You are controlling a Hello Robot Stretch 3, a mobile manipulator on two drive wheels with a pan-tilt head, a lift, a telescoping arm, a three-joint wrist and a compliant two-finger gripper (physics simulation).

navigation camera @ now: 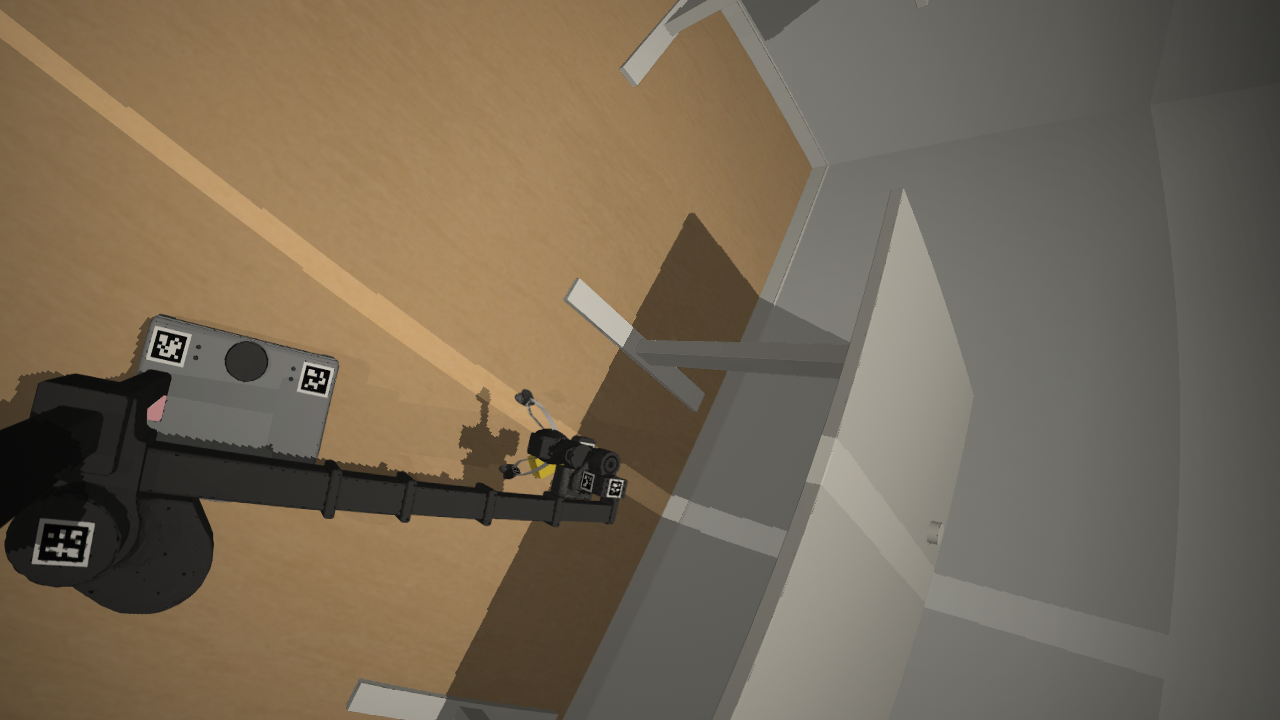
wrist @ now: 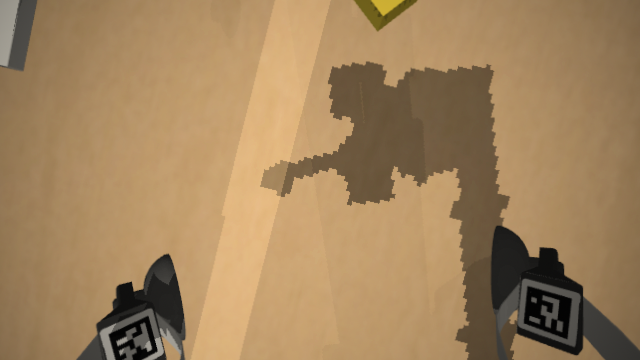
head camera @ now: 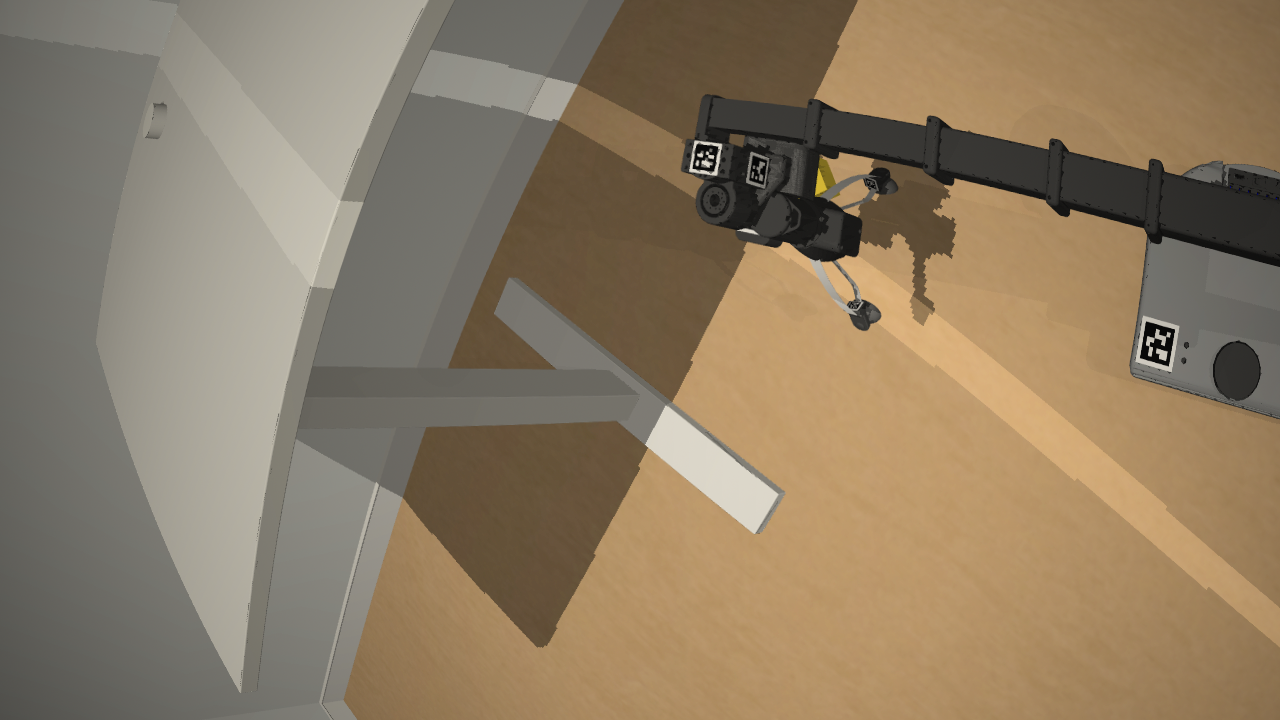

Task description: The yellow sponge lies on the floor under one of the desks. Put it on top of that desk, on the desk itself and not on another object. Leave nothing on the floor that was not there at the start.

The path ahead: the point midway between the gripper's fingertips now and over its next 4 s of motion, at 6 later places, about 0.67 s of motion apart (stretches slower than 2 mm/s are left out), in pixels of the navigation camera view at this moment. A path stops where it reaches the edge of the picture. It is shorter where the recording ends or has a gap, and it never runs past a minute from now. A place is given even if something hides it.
The gripper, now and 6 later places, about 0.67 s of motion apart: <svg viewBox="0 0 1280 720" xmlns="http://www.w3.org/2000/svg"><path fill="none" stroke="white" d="M512 432L522 434L544 438L548 439L532 436L497 430L458 422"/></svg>
